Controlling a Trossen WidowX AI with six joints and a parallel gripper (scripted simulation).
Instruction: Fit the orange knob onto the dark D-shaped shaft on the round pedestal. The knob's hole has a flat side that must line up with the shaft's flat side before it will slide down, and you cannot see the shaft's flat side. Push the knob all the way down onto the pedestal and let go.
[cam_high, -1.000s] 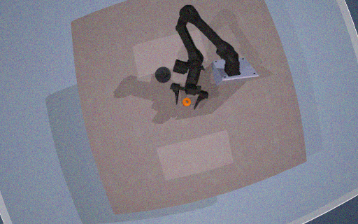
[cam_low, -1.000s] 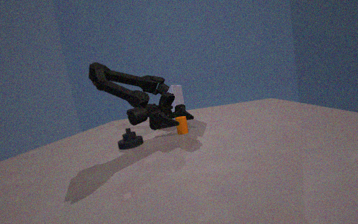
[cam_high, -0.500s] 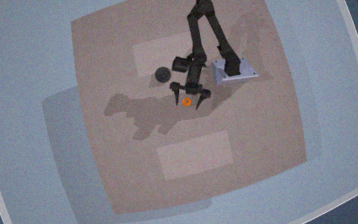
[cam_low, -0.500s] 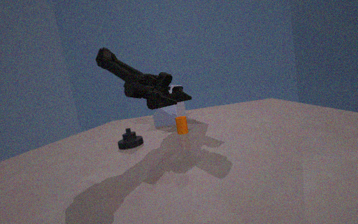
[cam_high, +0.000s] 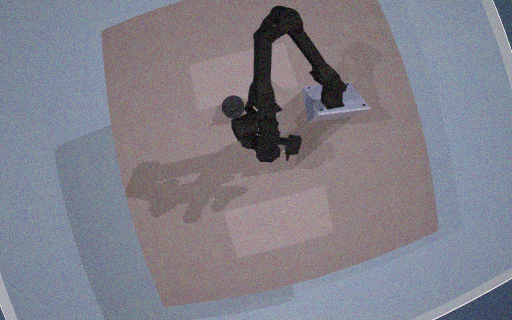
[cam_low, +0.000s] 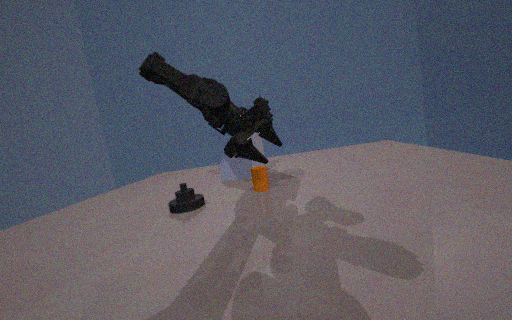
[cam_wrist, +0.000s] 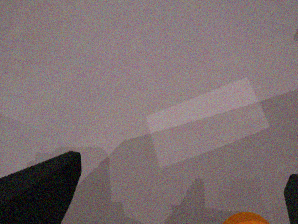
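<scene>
My gripper tip is now 1 cm short of the orange knob, 5 cm to the left of it and 6 cm above it. Also, from my gripper tip: dark pedestal 10 cm ahead, 22 cm to the right, 6 cm below.
</scene>
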